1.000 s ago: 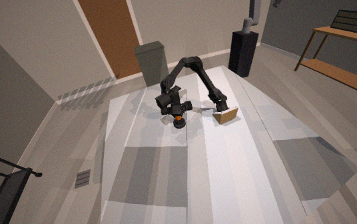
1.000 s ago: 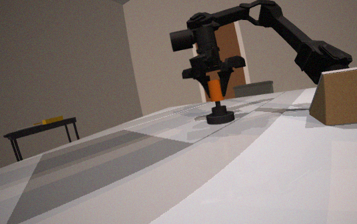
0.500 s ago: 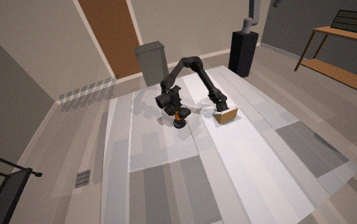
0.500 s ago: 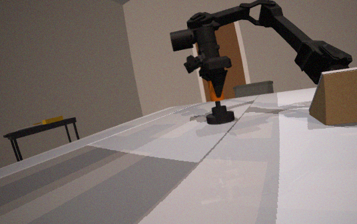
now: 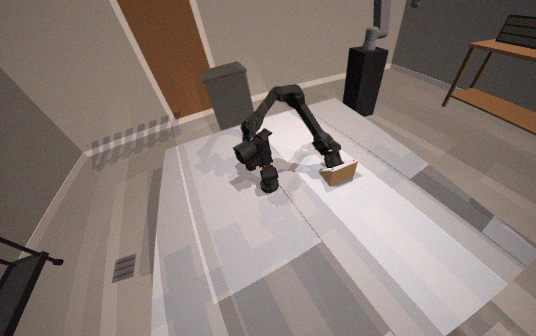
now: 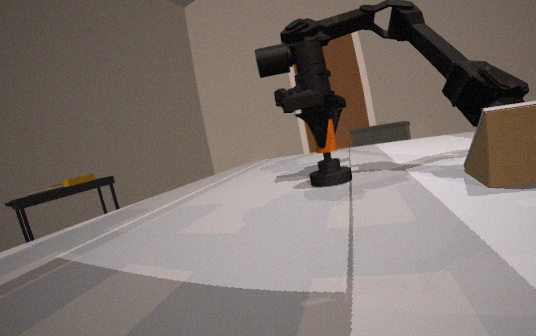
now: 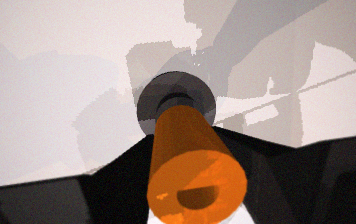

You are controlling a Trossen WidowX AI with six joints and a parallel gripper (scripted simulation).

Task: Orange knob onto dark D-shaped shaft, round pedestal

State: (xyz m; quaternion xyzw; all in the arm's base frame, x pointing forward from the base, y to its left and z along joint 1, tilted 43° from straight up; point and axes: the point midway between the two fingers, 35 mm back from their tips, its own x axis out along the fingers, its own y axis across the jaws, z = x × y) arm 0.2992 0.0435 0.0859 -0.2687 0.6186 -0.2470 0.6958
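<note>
Right now my gripper tip is 2 cm below the orange knob. The rest, counted from my gripper tip: round pedestal 4 cm below.
</note>
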